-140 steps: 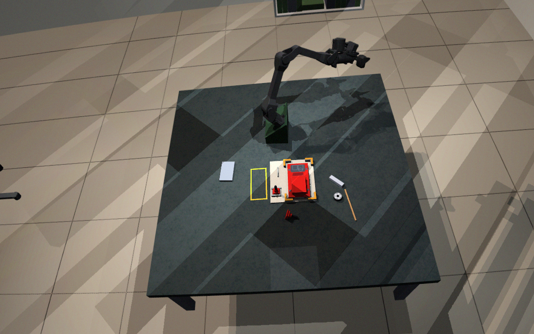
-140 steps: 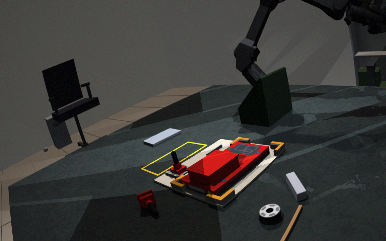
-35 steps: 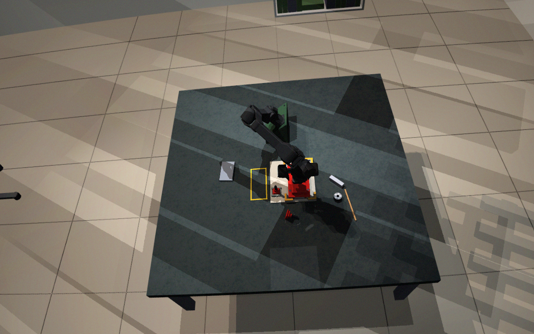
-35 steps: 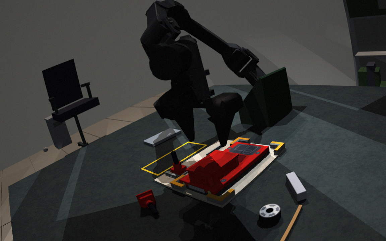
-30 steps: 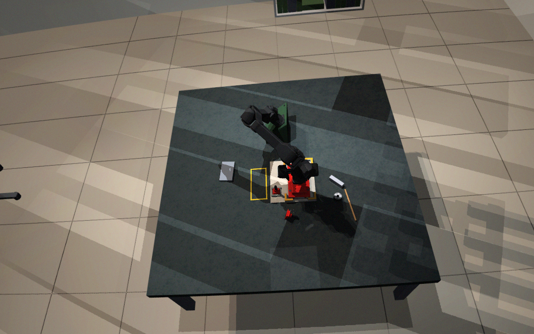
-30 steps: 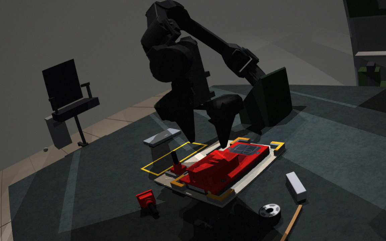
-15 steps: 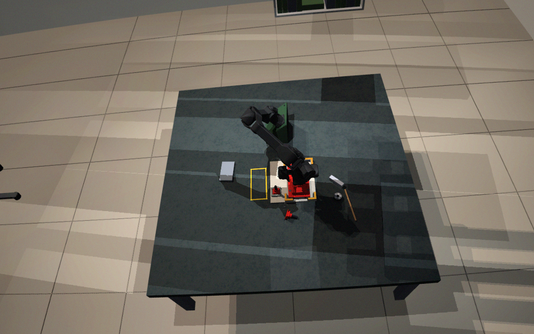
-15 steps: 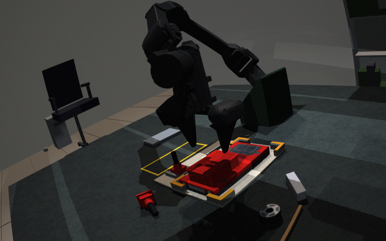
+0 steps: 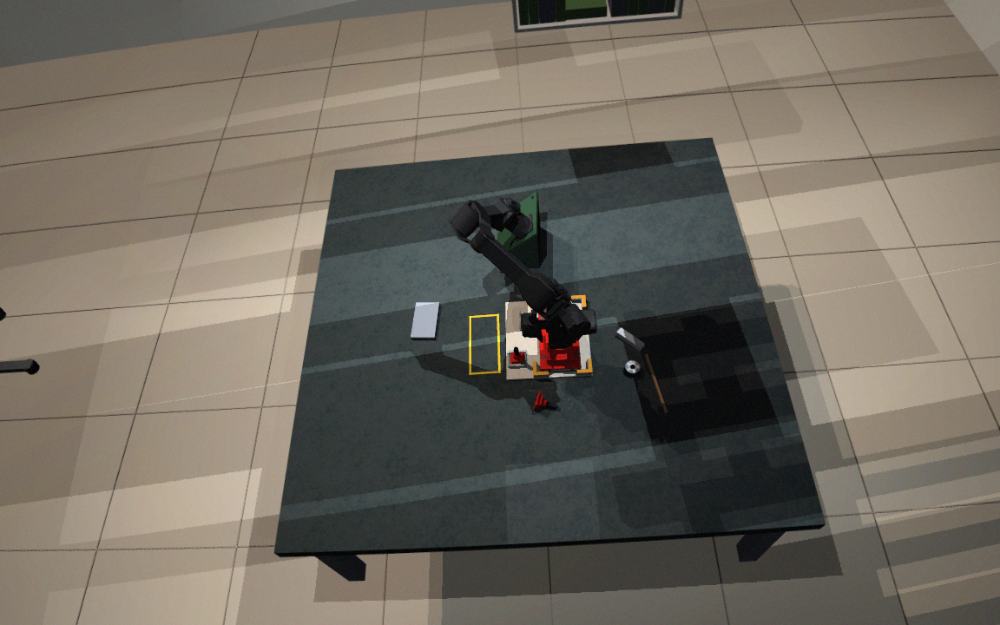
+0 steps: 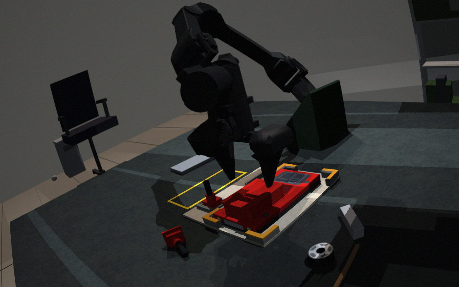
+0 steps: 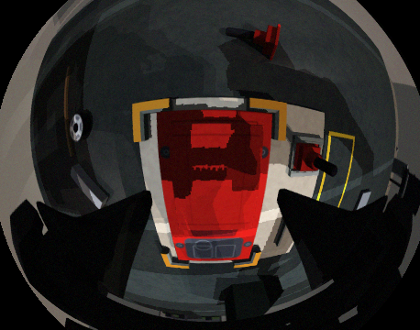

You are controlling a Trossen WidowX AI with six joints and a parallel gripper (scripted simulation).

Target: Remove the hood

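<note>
Right now the red hood is 30 mm below my gripper tip. From my gripper tip the other things lie so: wheel (190 mm to the left, 60 mm below, 60 mm ahead); then wooden stick (240 mm to the left, 110 mm ahead, 70 mm below).
</note>
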